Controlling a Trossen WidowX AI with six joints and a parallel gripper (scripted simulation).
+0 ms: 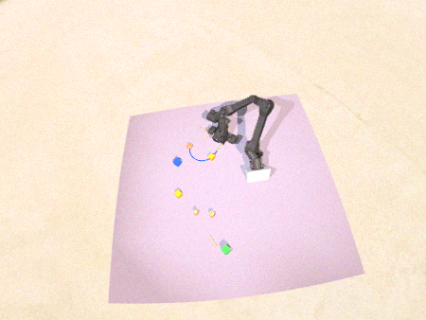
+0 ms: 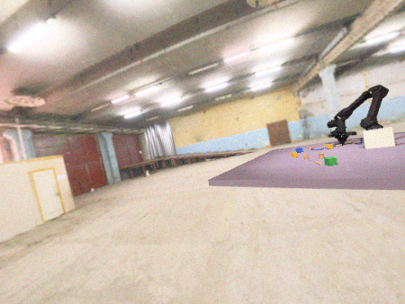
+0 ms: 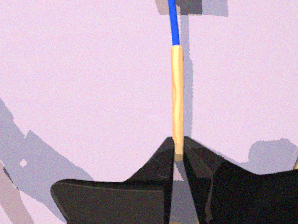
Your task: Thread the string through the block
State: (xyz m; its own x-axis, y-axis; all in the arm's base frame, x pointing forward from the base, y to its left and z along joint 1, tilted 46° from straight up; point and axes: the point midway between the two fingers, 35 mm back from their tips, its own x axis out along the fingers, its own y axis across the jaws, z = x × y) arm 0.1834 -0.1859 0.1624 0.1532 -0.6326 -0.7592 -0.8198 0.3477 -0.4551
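Now: the thin wooden stick 3 cm to the left of my gripper tip, 2 cm ahead of it and 1 cm above it. Round my gripper tip: yellow cube 10 cm to the left, 7 cm ahead, 1 cm above; then blue cube 28 cm ahead, 12 cm to the left, 2 cm above; then round wooden button 21 cm ahead, 1 cm to the right, 1 cm above.
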